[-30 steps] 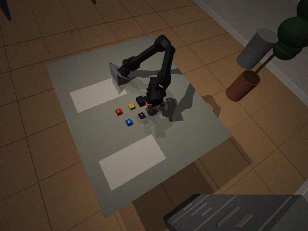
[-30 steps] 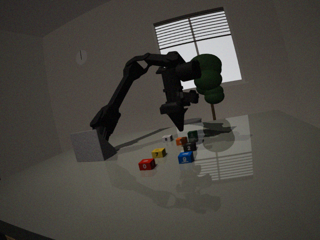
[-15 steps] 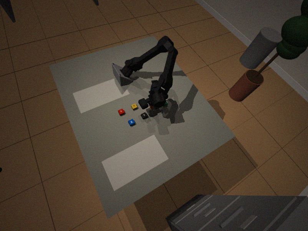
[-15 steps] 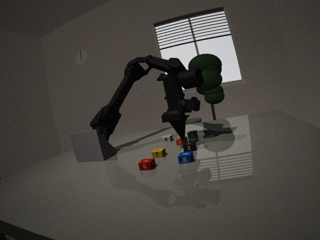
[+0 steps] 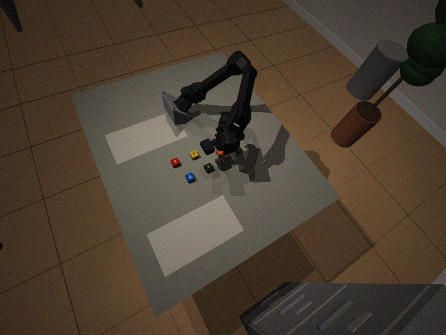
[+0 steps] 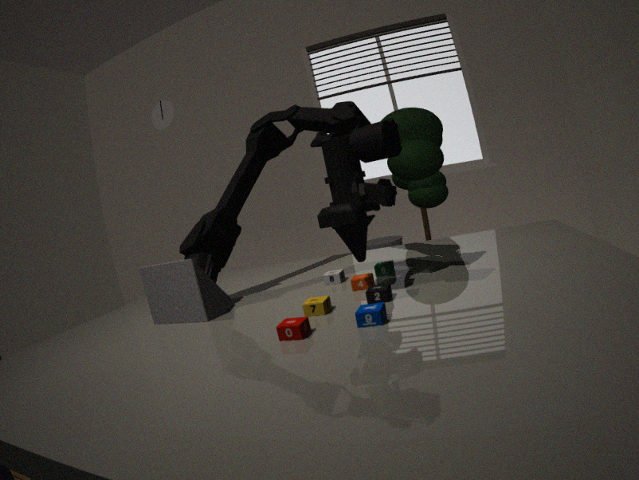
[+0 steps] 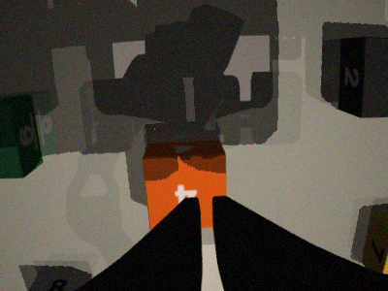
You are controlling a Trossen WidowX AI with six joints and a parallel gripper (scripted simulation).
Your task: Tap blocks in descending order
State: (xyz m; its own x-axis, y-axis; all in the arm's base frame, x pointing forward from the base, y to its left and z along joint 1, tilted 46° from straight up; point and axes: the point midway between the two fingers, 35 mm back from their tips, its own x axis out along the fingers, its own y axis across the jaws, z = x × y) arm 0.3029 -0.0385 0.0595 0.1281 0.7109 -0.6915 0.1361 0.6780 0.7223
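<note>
My gripper tip is now 40 mm above the orange block, 10 mm to the right of it and 10 mm past it. Round my gripper tip: white block 90 mm to the left, 70 mm behind, 40 mm below; green block 90 mm to the left, 40 mm below, 30 mm ahead; black block 90 mm to the right, 40 mm below, 30 mm ahead.
</note>
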